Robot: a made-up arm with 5 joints.
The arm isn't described. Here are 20 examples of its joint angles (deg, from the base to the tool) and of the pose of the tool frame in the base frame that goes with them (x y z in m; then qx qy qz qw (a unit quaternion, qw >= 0)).
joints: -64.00 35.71 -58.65 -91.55 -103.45
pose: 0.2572 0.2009 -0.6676 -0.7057 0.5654 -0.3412 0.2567
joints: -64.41 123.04 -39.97 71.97 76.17
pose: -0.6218 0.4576 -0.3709 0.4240 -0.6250 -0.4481 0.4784
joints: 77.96 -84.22 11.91 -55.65 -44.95
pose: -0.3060 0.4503 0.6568 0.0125 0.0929 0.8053 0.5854
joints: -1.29 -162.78 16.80 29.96 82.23
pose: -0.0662 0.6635 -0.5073 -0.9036 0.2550 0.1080 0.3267
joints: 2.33 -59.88 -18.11 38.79 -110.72
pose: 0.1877 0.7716 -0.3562 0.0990 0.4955 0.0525 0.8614
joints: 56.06 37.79 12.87 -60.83 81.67
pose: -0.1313 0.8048 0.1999 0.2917 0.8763 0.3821 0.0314
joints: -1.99 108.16 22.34 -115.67 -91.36
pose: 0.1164 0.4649 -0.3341 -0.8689 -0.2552 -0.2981 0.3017
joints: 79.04 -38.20 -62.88 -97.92 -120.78
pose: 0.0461 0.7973 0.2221 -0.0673 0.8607 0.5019 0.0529
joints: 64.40 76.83 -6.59 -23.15 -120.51
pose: -0.2560 0.7070 0.5950 -0.0580 -0.3285 0.3414 0.8787
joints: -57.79 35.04 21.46 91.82 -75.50
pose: -0.4584 0.3415 -0.3107 -0.0046 -0.0764 0.6342 0.7694
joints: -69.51 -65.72 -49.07 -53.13 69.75
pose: -0.1792 -0.4275 -0.4474 0.8363 -0.1950 -0.4617 0.2222
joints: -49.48 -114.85 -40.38 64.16 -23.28
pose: -0.1224 -0.2873 -0.5885 -0.8594 0.1708 -0.4626 0.1354
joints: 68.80 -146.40 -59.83 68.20 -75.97
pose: -0.4968 0.6652 -0.1330 -0.2319 0.7600 0.0075 0.6071
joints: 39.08 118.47 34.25 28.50 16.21
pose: -0.1772 0.8092 -0.1995 -0.2915 0.9365 0.1668 0.1010
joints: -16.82 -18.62 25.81 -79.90 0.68
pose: -0.4304 0.3685 -0.3483 -0.6788 -0.2273 0.6744 0.1810
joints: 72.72 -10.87 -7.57 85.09 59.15
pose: 0.0976 0.3456 0.7047 0.0332 0.1197 -0.8537 0.5057
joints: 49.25 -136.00 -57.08 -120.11 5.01
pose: -0.3627 0.5556 0.1883 -0.1599 -0.4384 -0.8784 0.1029
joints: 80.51 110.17 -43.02 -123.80 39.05
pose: -0.0435 0.3017 0.5428 -0.7026 -0.3971 -0.4329 0.4017
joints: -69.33 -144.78 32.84 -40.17 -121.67
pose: 0.0808 0.2656 -0.6999 0.3700 0.8460 -0.3026 0.2362
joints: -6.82 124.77 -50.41 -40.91 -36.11
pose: -0.3262 0.9912 0.0332 -0.3686 -0.7537 -0.0948 0.5358
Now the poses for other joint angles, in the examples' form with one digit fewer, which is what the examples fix.
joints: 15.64 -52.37 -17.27 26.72 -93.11
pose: 0.150 0.901 -0.189 0.032 0.452 0.131 0.882
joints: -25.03 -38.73 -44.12 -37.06 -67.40
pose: 0.112 0.302 -0.770 -0.612 0.640 -0.072 0.459
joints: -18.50 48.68 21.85 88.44 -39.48
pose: -0.505 0.481 -0.173 0.255 -0.471 0.398 0.745
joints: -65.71 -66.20 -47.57 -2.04 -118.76
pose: 0.122 -0.405 -0.566 -0.334 0.571 -0.577 0.479
